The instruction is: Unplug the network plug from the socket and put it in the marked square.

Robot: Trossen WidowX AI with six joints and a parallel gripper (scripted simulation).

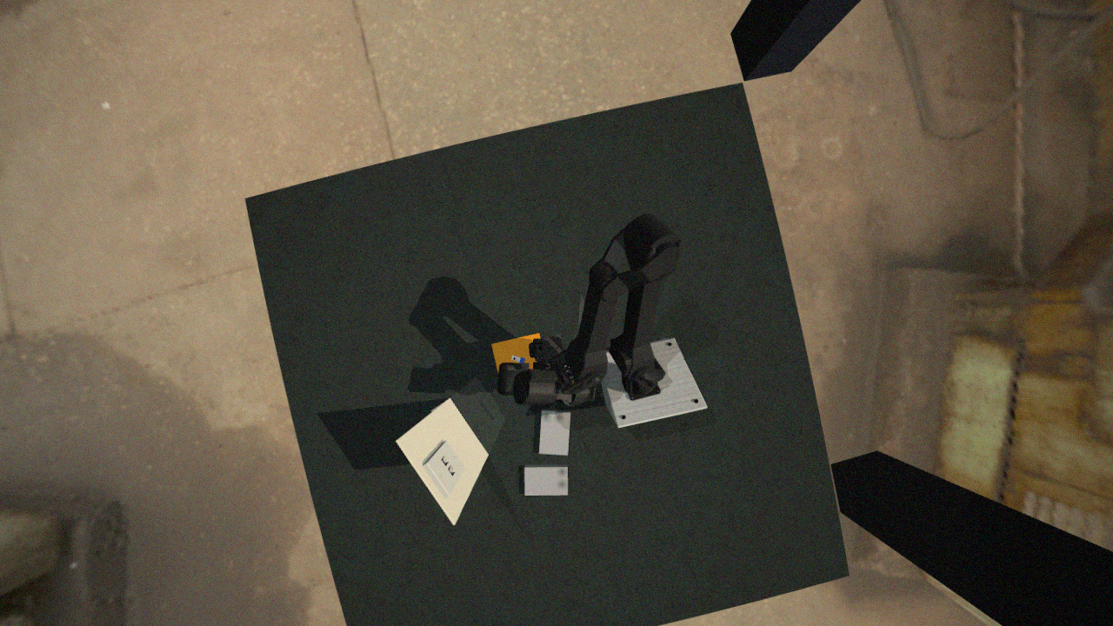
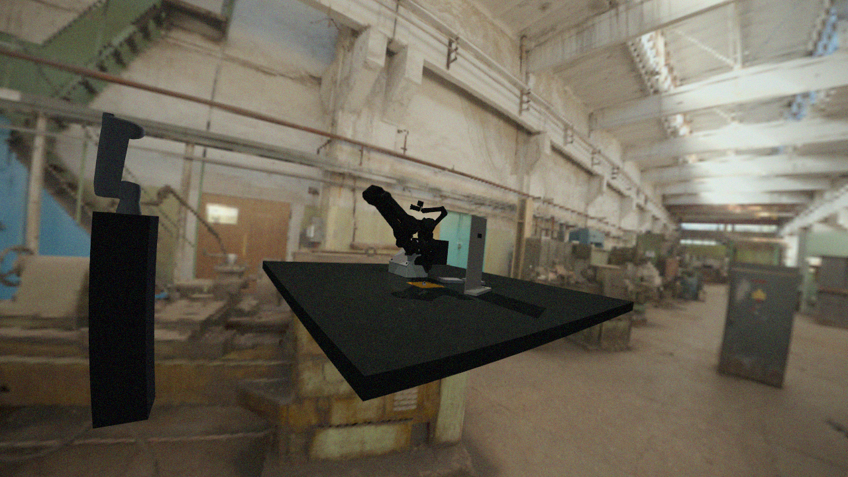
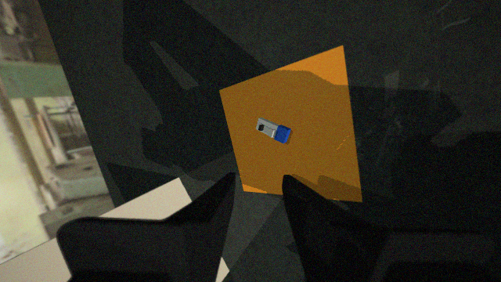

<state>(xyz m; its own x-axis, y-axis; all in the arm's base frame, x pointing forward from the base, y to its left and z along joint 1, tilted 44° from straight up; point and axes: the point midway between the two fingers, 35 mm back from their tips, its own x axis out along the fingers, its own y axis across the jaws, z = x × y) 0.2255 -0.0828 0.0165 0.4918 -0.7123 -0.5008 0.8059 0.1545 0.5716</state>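
My gripper tip is 50 mm above the network plug, 30 mm to the left of it and 10 mm short of it. From my gripper tip the other things lie so: upright panel: 170 mm ahead, 120 mm to the left, 80 mm above; orange marked square: 60 mm below, 20 mm to the right, 10 mm ahead.
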